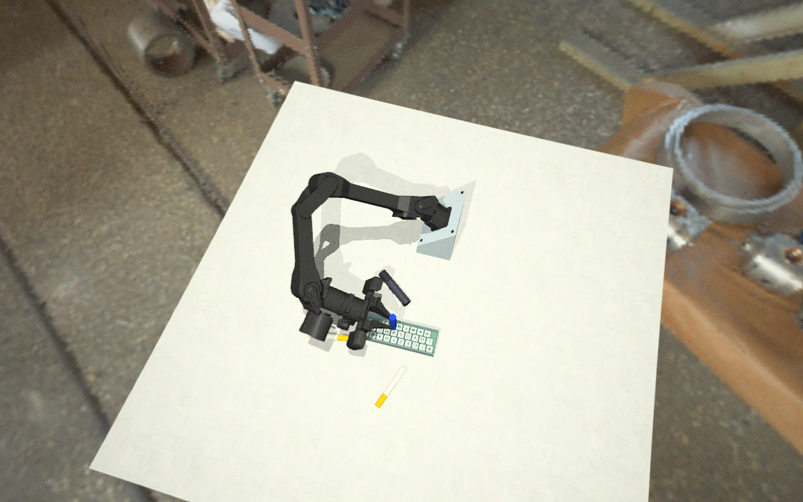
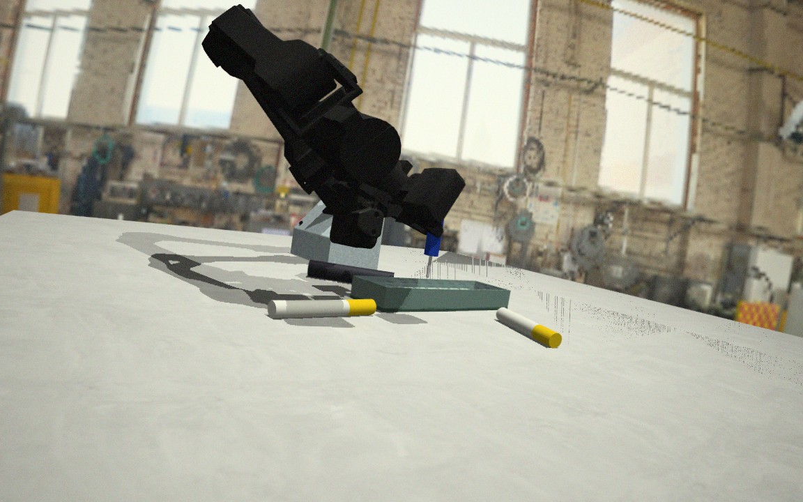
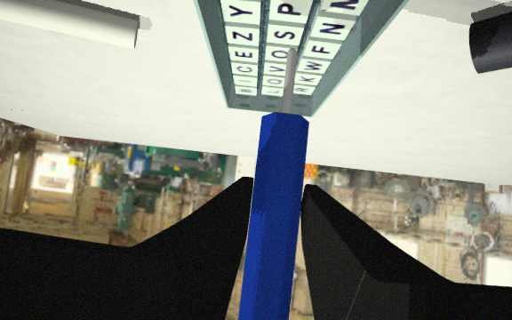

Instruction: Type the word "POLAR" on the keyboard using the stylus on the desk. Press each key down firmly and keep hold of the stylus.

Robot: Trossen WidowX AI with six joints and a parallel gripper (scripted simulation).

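Right now the blue stylus is 1 cm below my gripper tip. The rest, counted from my gripper tip: grey stylus tip 5 cm below; then black bar 13 cm behind, 3 cm to the right, 8 cm below.
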